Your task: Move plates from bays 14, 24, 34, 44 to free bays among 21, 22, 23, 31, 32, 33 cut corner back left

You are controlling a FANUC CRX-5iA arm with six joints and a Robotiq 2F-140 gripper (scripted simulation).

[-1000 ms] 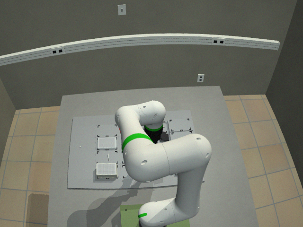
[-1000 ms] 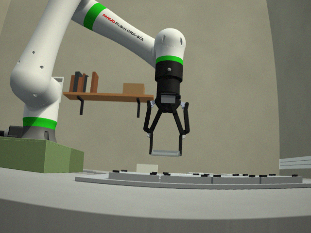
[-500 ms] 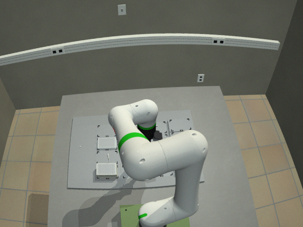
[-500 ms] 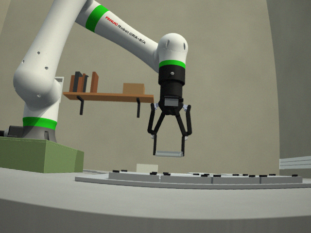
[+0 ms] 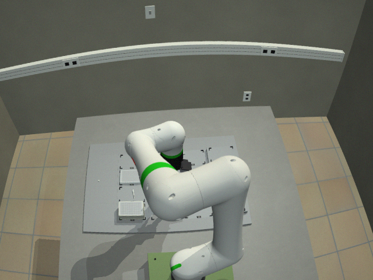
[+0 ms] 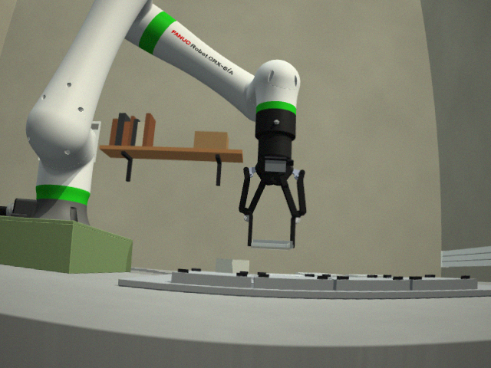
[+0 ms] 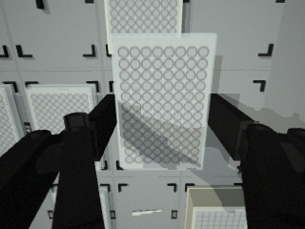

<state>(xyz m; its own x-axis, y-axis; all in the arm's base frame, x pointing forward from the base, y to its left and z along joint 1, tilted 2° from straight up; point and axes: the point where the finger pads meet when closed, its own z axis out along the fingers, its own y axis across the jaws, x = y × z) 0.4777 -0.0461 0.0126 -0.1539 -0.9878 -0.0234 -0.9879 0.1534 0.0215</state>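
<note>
My hand is 40 mm short of the white scrap, 60 mm to the right of it and 100 mm above it. Also, from my hand: dark stick (110 mm ahead, 140 mm to the right, 90 mm below); then thin white stick (50 mm ahead, 200 mm to the left, 90 mm below); then sealed deep-well block (50 mm behind, 230 mm to the left, 80 mm below).
</note>
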